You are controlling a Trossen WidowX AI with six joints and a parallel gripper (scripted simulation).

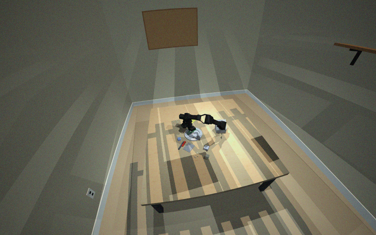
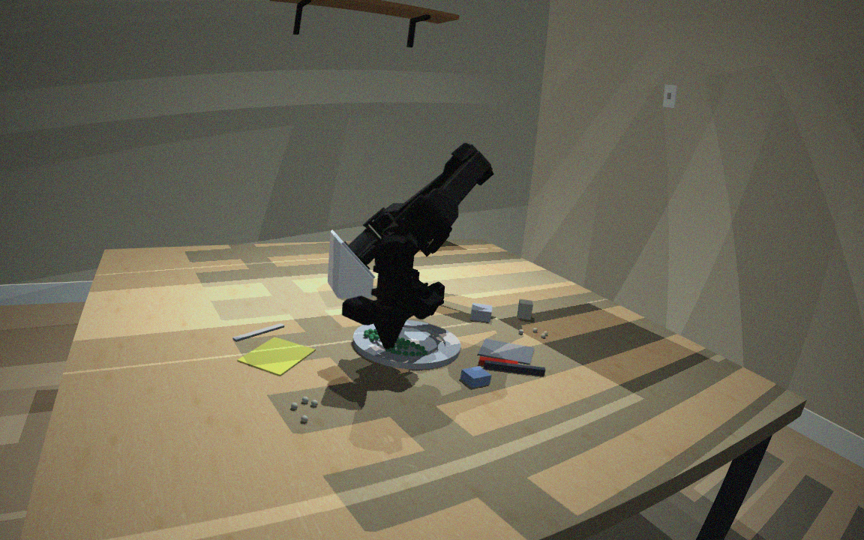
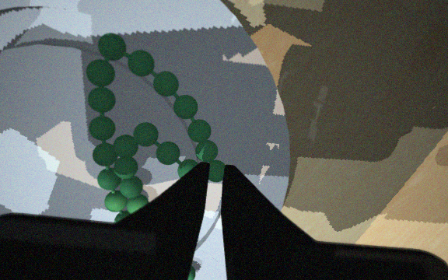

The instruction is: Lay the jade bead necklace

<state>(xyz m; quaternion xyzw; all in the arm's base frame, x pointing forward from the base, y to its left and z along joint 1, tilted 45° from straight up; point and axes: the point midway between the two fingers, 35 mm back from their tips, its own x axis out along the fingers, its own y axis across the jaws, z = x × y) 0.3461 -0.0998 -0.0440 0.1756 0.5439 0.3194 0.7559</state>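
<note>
Now: gripper tip 6 cm to the right of the round grey bead board, 3 cm past it and 1 cm above it. From my gripper tip the other things lie so: yellow sheet 19 cm to the right, 6 cm behind, 2 cm below; blue block 14 cm ahead, 9 cm to the left, 1 cm below; red and black pen 17 cm to the left, 12 cm ahead, 1 cm below.
</note>
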